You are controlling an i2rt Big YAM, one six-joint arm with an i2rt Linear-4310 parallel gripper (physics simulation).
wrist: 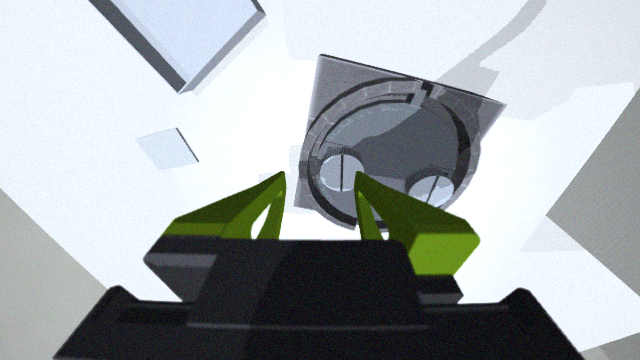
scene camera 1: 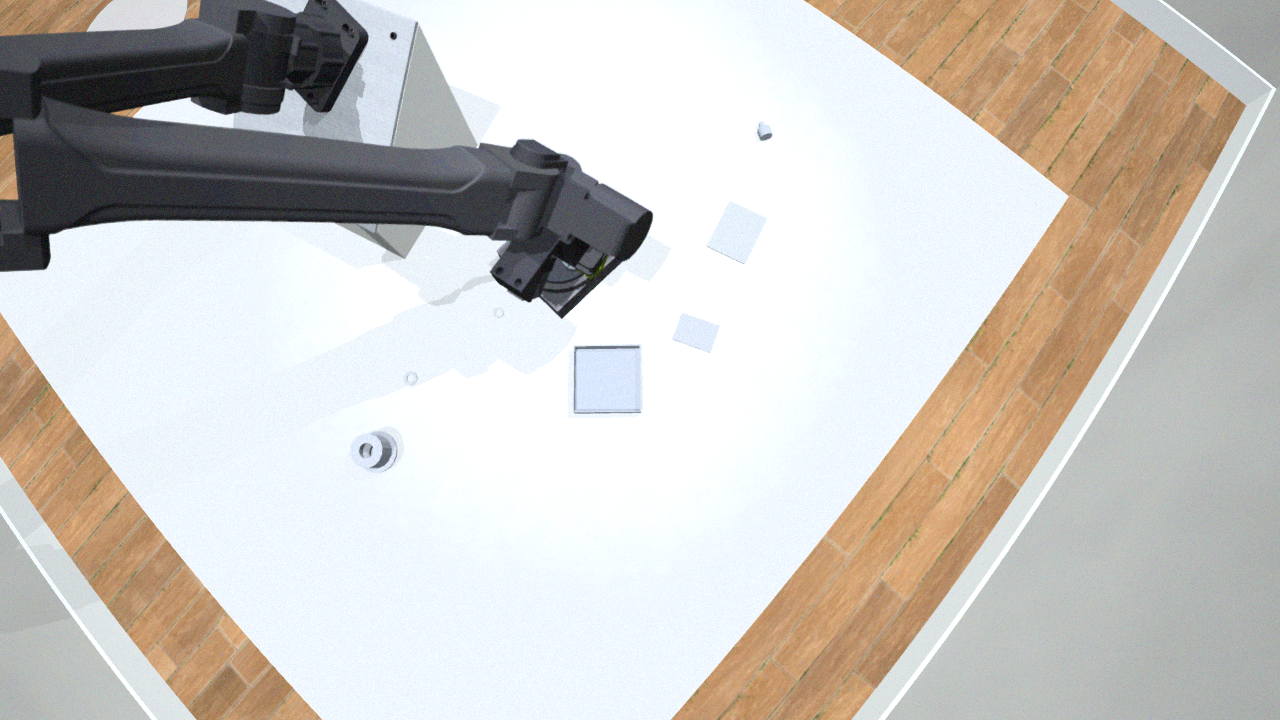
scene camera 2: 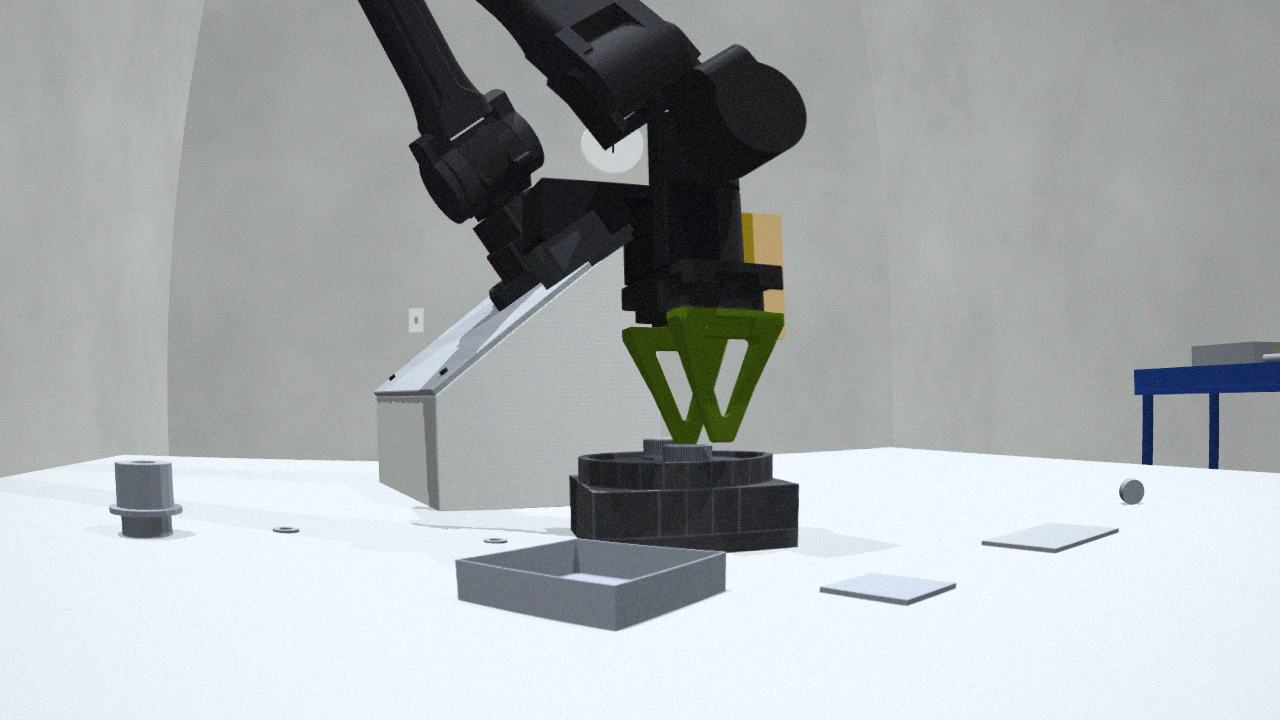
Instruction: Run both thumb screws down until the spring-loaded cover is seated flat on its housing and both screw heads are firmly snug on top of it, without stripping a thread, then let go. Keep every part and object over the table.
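Pixels of known places: gripper, between the fingertips: (wrist: 320,179) (scene camera 1: 584,261) (scene camera 2: 703,443); arm's base, origin of its link: (scene camera 1: 326,53).
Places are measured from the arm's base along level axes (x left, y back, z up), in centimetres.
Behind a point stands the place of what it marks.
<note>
The dark housing (scene camera 2: 689,517) {x 4.9, y -39.1, z -19.6 cm} (wrist: 345,75) {x 0.0, y -37.3, z -18.0 cm} stands on the table with a round wall on top; the arm hides it in scene camera 1. The grey cover (wrist: 425,132) {x 1.9, y -31.5, z -16.8 cm} lies inside that wall. One slotted, knurled thumb screw (scene camera 2: 687,453) {x 5.1, y -37.5, z -16.0 cm} (wrist: 334,172) {x 5.5, y -36.6, z -15.5 cm} is at the left in the wrist view, the other thumb screw (scene camera 2: 657,445) {x 4.7, y -30.9, z -15.8 cm} (wrist: 434,190) {x 5.2, y -29.6, z -15.4 cm} at the right. Both heads rise slightly above the wall in scene camera 2. Whether the cover is flat is hidden. My gripper (scene camera 2: 703,439) {x 6.1, y -37.4, z -15.4 cm} (wrist: 320,179) {x 6.1, y -37.4, z -15.4 cm} is partly open and empty, its green fingertips pointing down just above the left screw's head.
An open tray (scene camera 1: 607,411) {x -5.4, y -53.0, z -20.3 cm} (scene camera 2: 537,586) {x -5.1, y -53.4, z -20.5 cm} stands in front of the housing. Flat plates (scene camera 1: 736,232) {x 26.0, y -47.7, z -21.7 cm} (scene camera 1: 696,332) {x 11.0, y -53.8, z -21.7 cm}, a small knob (scene camera 1: 764,131) {x 40.6, y -39.9, z -20.0 cm}, two washers (scene camera 1: 410,378) {x -21.6, y -30.6, z -21.7 cm} (scene camera 1: 499,312) {x -6.0, y -32.3, z -21.8 cm} and a flanged cylinder (scene camera 1: 386,452) {x -29.8, y -36.5, z -18.4 cm} (scene camera 2: 144,483) {x -30.4, y -36.8, z -18.3 cm} lie around. A sloped box (scene camera 2: 537,429) {x -1.9, y -13.0, z -15.2 cm} stands behind.
</note>
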